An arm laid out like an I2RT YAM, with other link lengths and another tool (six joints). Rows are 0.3 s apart.
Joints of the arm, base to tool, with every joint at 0 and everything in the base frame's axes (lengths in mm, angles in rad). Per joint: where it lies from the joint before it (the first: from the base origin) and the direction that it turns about. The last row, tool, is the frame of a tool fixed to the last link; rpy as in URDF.
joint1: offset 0 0 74.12 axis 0 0 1
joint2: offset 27.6 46.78 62.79 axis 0 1 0
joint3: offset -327.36 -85.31 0 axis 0 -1 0
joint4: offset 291.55 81.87 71.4 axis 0 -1 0
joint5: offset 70.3 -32.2 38.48 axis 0 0 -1
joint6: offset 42.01 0 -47.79 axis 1 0 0
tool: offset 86 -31 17 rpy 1.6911 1.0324 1.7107
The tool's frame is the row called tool.
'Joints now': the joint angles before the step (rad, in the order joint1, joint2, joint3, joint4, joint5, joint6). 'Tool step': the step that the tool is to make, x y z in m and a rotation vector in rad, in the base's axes. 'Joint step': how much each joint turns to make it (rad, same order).
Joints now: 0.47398, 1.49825, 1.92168, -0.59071, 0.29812, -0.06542
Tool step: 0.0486, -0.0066, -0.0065, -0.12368, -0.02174, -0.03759
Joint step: -0.06832, 0.10443, 0.05684, 0.05218, -0.01034, -0.13009
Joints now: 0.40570, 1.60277, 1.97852, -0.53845, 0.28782, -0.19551
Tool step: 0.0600, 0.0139, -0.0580, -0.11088, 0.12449, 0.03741
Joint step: -0.03689, 0.13607, 0.02259, -0.02500, -0.05940, -0.07359
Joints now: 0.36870, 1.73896, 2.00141, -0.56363, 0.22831, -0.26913
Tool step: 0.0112, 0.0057, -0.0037, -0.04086, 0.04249, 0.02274
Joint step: -0.00271, 0.05713, 0.08927, -0.07981, -0.01681, -0.03054
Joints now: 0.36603, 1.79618, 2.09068, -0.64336, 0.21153, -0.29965
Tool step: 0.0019, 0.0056, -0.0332, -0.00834, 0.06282, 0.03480
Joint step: 0.00000, -0.02054, -0.10598, 0.02364, -0.03776, 0.00076
